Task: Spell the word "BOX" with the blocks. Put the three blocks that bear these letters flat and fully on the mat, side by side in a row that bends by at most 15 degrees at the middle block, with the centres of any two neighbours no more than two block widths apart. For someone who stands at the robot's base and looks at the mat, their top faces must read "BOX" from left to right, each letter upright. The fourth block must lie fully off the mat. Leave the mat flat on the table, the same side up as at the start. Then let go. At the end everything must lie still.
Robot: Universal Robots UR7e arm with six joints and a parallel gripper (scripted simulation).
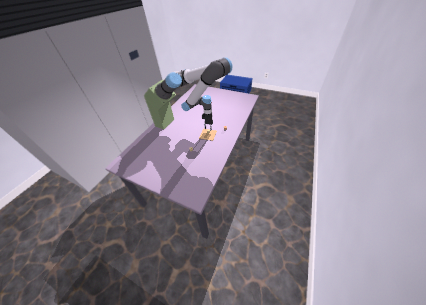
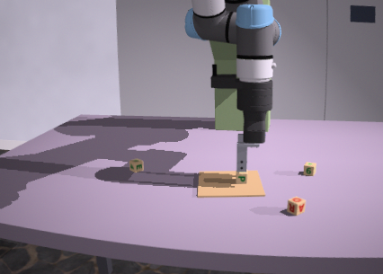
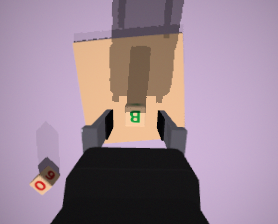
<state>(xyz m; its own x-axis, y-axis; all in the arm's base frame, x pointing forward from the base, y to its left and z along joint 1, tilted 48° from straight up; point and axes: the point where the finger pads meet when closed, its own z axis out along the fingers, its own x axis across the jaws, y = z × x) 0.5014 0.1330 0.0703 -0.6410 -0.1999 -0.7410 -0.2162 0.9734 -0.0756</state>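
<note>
Right now my hand is 60 mm above the mat, 20 mm to the left of it and 10 mm short of it.
</note>
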